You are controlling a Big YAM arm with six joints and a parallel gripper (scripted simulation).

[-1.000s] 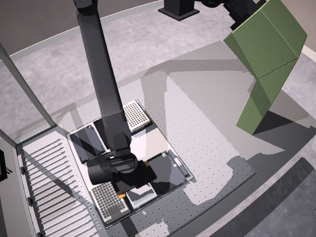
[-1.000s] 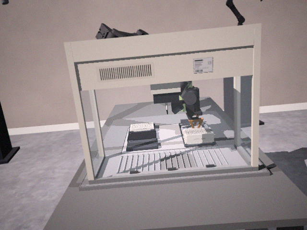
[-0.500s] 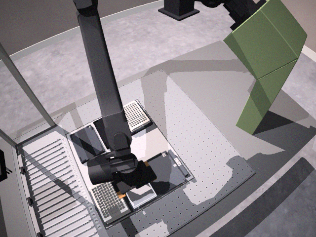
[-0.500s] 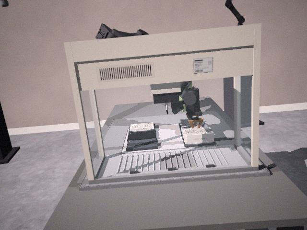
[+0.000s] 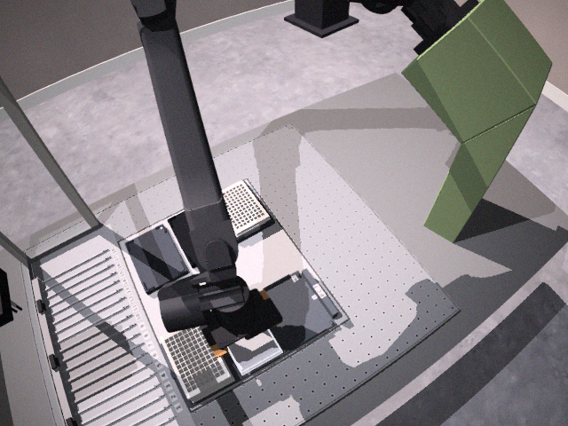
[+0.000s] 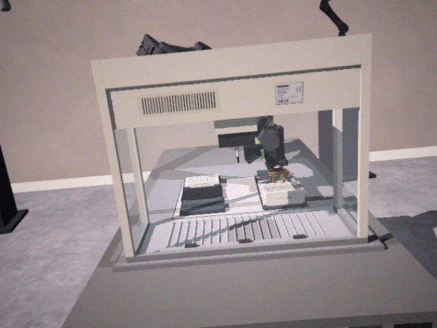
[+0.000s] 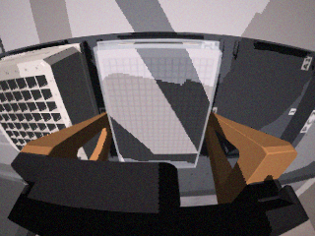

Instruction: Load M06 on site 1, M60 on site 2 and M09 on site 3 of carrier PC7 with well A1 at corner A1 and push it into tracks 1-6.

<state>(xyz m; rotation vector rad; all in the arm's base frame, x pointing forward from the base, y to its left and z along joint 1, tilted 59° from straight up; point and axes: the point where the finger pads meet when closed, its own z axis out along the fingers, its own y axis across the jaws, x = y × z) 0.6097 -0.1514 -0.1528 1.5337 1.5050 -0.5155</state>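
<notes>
Now: the dark carrier PC7 10 mm below my hand. From my hand the other things lie so: nest S2: 250 mm to the right, 60 mm behind, 20 mm below; dark nest S1: 240 mm to the right, 170 mm behind, 20 mm below; dark nest S3: 270 mm to the right, 50 mm ahead, 20 mm below.
</notes>
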